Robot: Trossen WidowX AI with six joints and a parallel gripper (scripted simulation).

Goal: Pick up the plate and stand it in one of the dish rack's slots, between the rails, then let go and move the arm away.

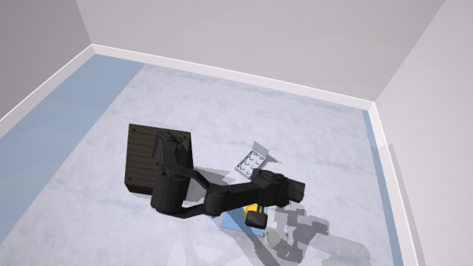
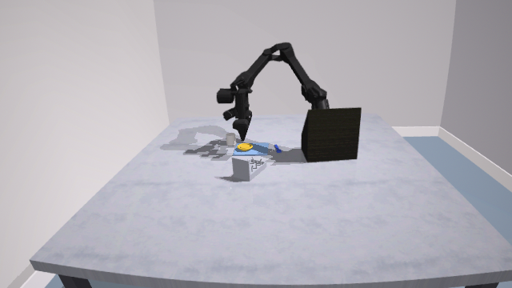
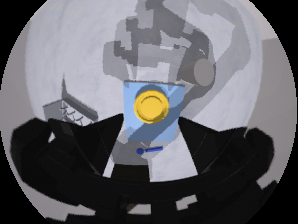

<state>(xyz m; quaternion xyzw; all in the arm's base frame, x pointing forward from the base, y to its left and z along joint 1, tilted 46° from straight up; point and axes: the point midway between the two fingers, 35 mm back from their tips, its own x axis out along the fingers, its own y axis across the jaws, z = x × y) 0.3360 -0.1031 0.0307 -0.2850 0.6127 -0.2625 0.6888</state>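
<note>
Right now my gripper tip is 50 mm above the yellow plate. From my gripper tip the other things lie so: blue utensil 150 mm behind, 60 mm below; white cup 80 mm to the right, 80 mm ahead, 40 mm below; dish rack 210 mm to the left, 40 mm below, 40 mm behind.
</note>
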